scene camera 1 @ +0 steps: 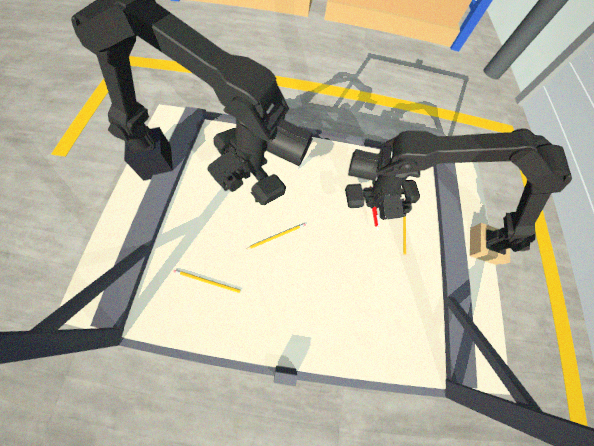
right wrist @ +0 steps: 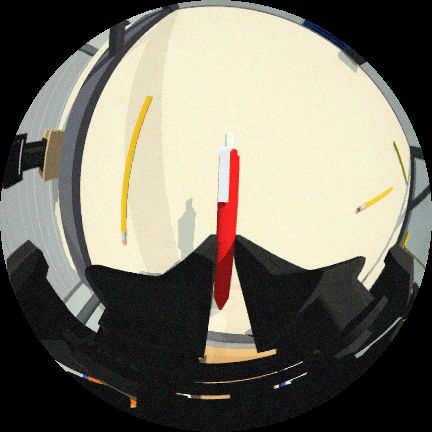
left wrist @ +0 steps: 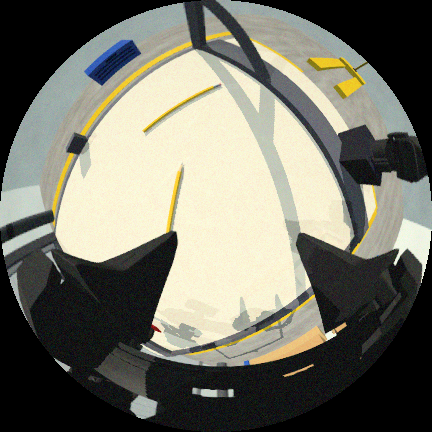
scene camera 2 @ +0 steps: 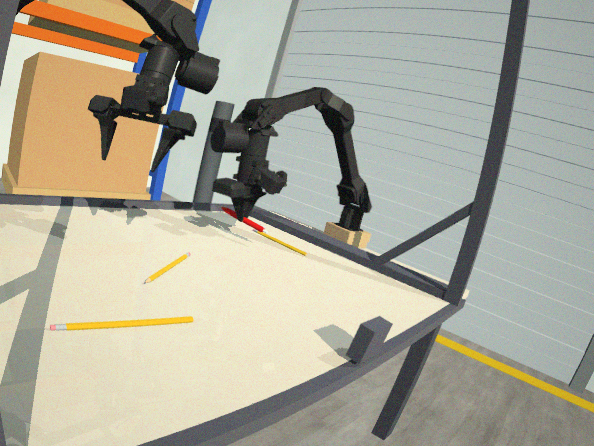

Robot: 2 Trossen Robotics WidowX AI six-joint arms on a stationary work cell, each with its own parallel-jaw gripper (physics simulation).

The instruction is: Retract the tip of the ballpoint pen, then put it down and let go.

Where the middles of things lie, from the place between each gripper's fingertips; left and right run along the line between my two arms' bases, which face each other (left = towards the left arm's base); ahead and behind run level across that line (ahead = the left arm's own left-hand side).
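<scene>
From my left hand, the small grey block (scene camera 2: 370, 336) is 200 mm to the right, 380 mm behind and 130 mm below, and the tan block (scene camera 1: 478, 249) is 90 mm ahead, 730 mm to the right and 130 mm below.
Counting from my right hand, the tan block is 1 cm behind, 39 cm to the right and 3 cm below, while the small grey block is 14 cm to the left, 48 cm behind and 2 cm below.
</scene>
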